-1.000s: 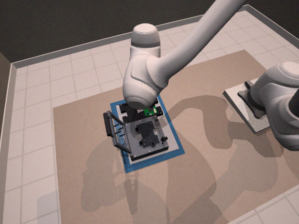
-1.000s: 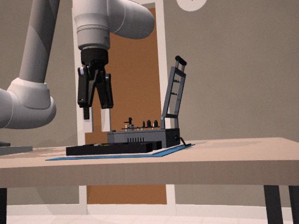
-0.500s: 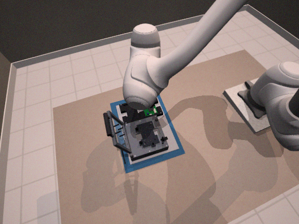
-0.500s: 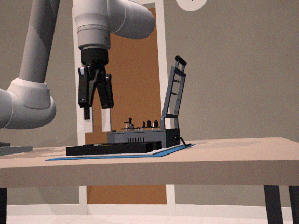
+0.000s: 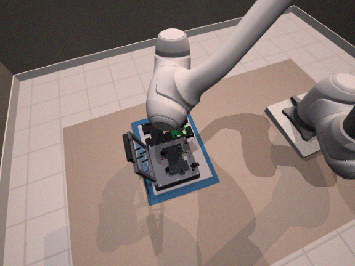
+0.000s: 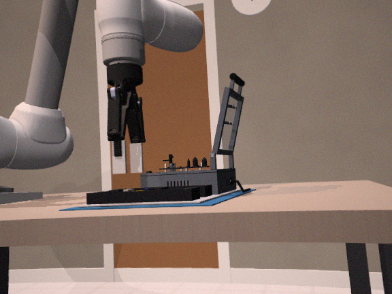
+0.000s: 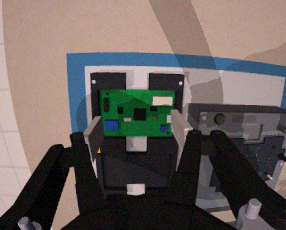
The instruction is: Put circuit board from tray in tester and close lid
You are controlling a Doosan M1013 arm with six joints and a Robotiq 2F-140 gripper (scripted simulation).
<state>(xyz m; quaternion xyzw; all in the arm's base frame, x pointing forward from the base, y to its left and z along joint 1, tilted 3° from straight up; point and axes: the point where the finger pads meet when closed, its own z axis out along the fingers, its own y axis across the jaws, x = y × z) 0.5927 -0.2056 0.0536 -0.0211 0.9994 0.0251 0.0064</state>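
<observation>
Now: the green circuit board 7 cm below my hand. The rest, counted from my hand: latch hook 1 cm ahead, 23 cm to the left; lid 19 cm ahead, 16 cm to the left, 10 cm above.
</observation>
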